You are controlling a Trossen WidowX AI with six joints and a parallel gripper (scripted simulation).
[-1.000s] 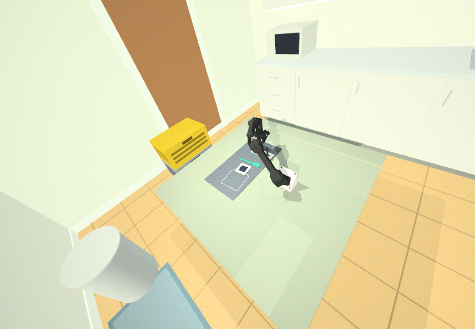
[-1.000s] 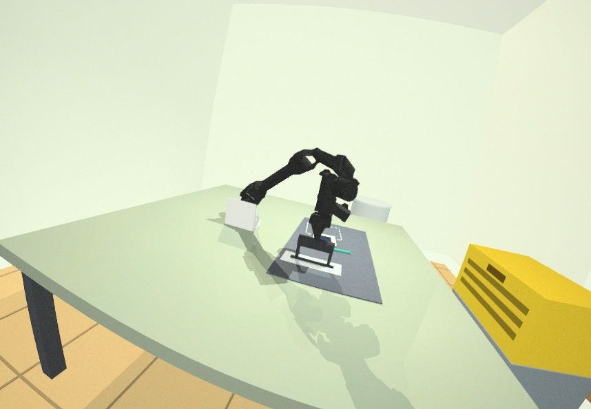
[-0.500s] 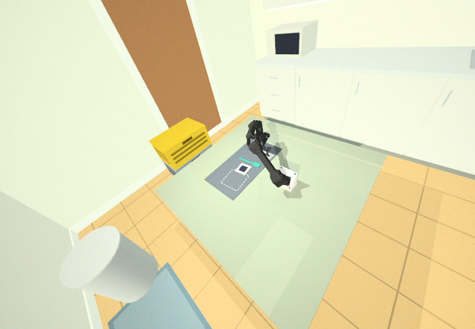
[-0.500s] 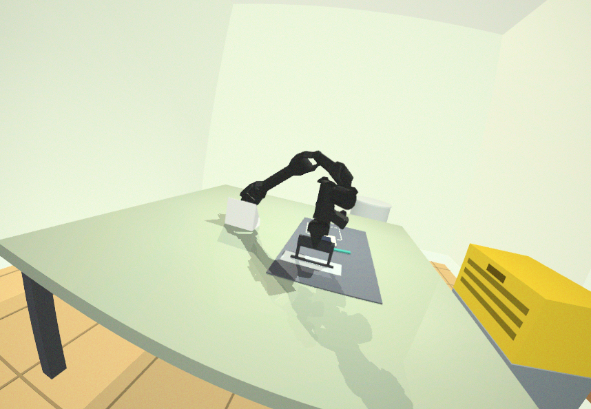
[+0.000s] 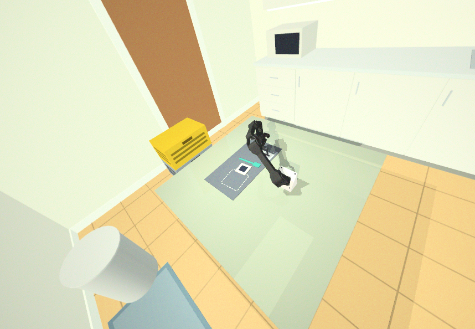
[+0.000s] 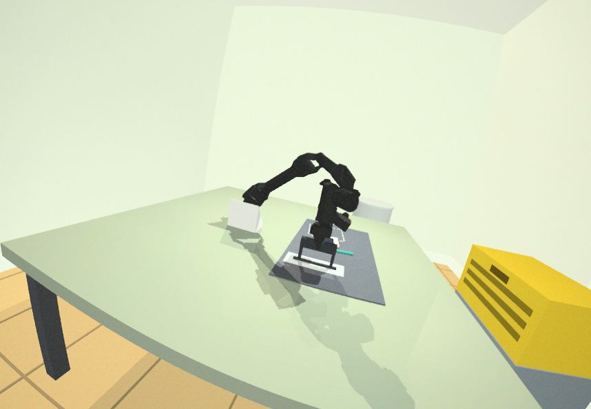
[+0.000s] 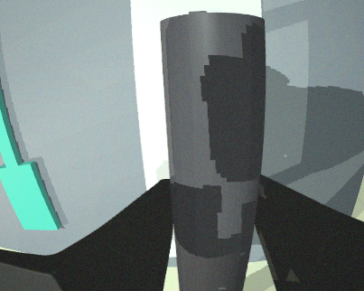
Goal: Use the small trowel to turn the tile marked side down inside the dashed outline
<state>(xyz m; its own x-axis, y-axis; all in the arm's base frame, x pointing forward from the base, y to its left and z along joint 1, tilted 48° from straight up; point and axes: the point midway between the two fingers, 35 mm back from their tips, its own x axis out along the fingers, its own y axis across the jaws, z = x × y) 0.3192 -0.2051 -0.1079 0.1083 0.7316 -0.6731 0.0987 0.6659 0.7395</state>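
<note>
Now: gripper tip 20 mm short of the teal trowel, 140 mm to the right of it and 60 mm above it. Also, from my gripper tip: white tile 40 mm ahead, 230 mm to the left, 60 mm below; grey mat 70 mm ahead, 180 mm to the left, 80 mm below.
</note>
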